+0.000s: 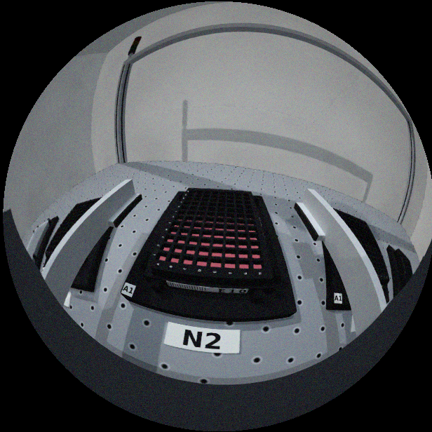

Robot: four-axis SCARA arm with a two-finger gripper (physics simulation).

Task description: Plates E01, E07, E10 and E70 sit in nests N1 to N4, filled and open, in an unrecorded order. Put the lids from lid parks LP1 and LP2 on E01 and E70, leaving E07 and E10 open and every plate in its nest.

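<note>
A black open plate [210, 235] with pink-filled wells sits in the black nest [215, 305] behind the label N2 [201, 339]. Its front label [232, 290] reads E10, with a barcode beside it. No lid is on it. My gripper [216, 189] is open, its two pale fingers with dark pads standing wide, one on each side of the plate and apart from it. To the left, another black nest [85, 280] is partly hidden behind the left finger. To the right, a black nest [336, 280] with an A1 tag is partly hidden behind the right finger. Their plate labels cannot be read.
A further dark object [400, 267] stands at the far right edge, and another dark piece [47, 237] at the far left, both partly cut off. The grey perforated deck [256, 359] runs back to a pale wall [260, 85] with a grey frame [121, 110].
</note>
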